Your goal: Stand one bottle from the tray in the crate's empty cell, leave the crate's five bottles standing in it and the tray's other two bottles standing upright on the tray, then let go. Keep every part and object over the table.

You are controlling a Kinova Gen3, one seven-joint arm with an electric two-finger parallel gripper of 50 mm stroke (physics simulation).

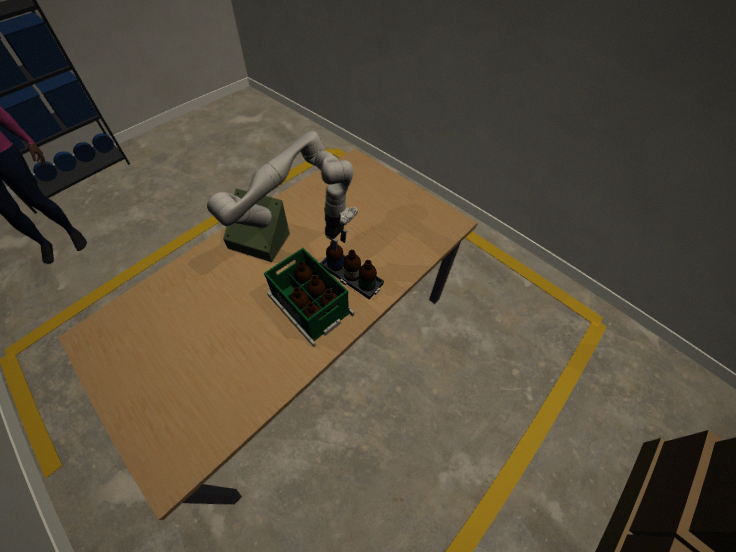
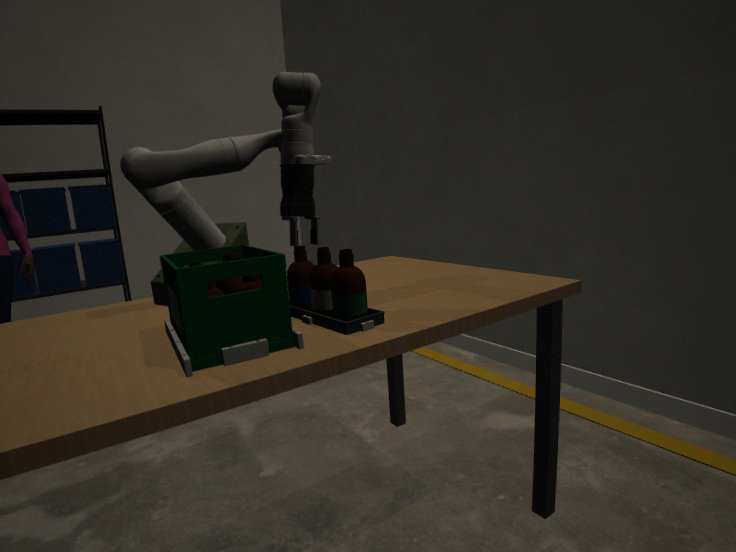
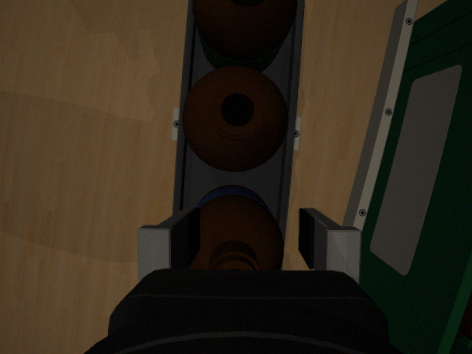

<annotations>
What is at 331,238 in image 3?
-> My gripper.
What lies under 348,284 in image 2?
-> A green-labelled bottle.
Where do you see a blue-labelled brown bottle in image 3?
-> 238,231
</annotations>
